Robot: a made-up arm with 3 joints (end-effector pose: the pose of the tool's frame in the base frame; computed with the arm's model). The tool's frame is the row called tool.
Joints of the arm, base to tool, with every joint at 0 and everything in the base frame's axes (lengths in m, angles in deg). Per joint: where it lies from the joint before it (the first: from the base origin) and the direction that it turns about. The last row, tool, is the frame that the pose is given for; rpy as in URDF.
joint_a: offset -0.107 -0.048 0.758 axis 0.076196 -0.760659 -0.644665
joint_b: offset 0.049 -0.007 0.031 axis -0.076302 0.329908 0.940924
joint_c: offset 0.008 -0.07 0.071 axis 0 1 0
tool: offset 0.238 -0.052 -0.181 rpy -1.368 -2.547 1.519
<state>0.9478 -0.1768 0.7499</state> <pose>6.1 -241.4 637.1 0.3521 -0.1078 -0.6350</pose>
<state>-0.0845 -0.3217 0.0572</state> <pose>147.4 -227.5 670.2 -0.0101 -0.0275 -0.2222</pose>
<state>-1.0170 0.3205 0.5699</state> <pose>-77.9 -95.1 491.6 -0.2779 1.3663 1.0022</pose>
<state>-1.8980 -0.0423 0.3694</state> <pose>-179.4 -103.7 480.1 -0.3599 1.7026 1.2387</pose>
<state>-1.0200 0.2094 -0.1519</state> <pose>75.1 47.9 479.4 0.0328 0.6580 0.8735</pose>
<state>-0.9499 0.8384 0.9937</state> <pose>-99.9 -175.1 546.5 -0.6322 1.7649 1.4803</pose>
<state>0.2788 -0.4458 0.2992</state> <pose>67.7 -271.0 670.2 0.1373 -0.1051 -0.5527</pose>
